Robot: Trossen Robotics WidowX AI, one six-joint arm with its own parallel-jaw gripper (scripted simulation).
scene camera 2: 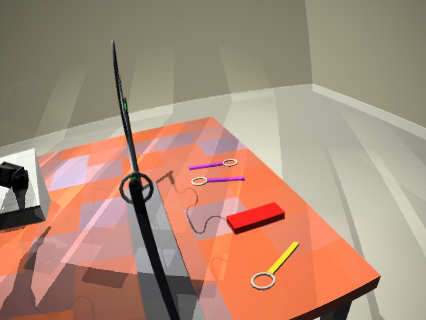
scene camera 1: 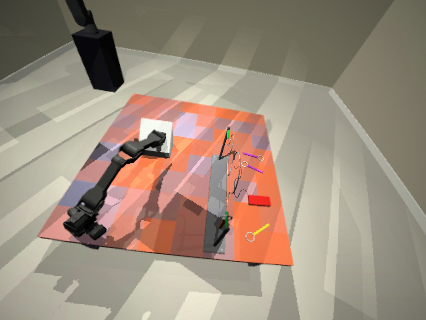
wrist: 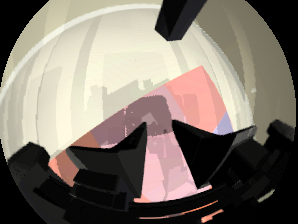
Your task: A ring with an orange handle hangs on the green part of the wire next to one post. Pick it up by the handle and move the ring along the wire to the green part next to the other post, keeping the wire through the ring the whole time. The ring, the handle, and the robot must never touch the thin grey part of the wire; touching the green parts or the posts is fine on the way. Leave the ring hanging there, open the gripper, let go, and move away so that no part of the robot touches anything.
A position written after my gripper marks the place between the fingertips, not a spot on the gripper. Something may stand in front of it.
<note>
I see my gripper (wrist: 159,124) and a red block (scene camera 2: 241,222).
The wrist view does not show the red block: it is out of frame.
</note>
